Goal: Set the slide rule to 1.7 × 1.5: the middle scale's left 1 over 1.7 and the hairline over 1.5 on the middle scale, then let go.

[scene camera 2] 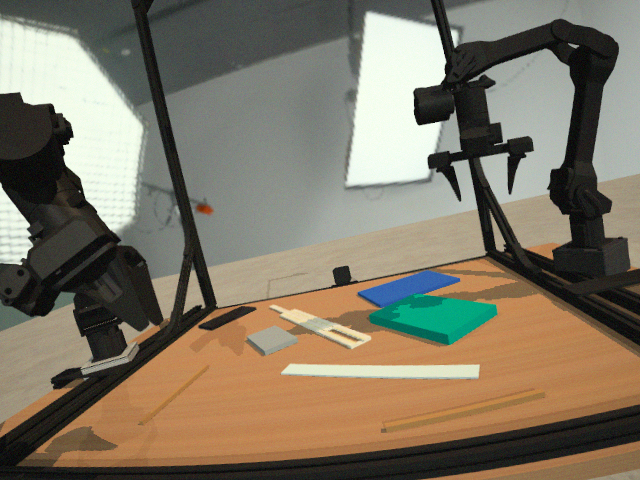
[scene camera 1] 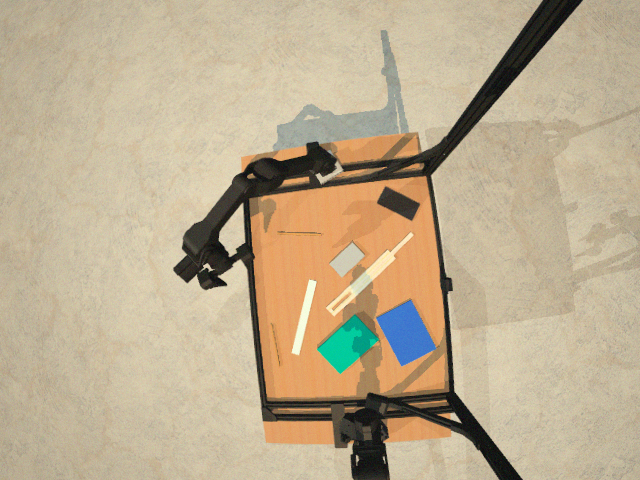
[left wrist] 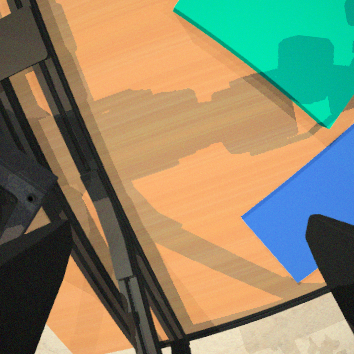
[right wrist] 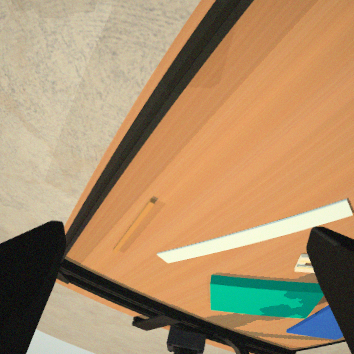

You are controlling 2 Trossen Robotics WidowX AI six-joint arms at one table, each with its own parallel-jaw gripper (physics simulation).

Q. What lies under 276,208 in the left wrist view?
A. A blue block.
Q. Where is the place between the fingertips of the left gripper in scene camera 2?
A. At 484,198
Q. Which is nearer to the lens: the blue block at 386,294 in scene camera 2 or the grey block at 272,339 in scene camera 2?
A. The grey block.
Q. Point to a blue block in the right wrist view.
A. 322,323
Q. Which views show the right gripper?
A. Scene camera 2, scene camera 1 and the right wrist view only.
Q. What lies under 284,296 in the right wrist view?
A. A green block.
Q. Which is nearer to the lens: the blue block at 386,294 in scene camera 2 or the green block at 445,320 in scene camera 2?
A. The green block.
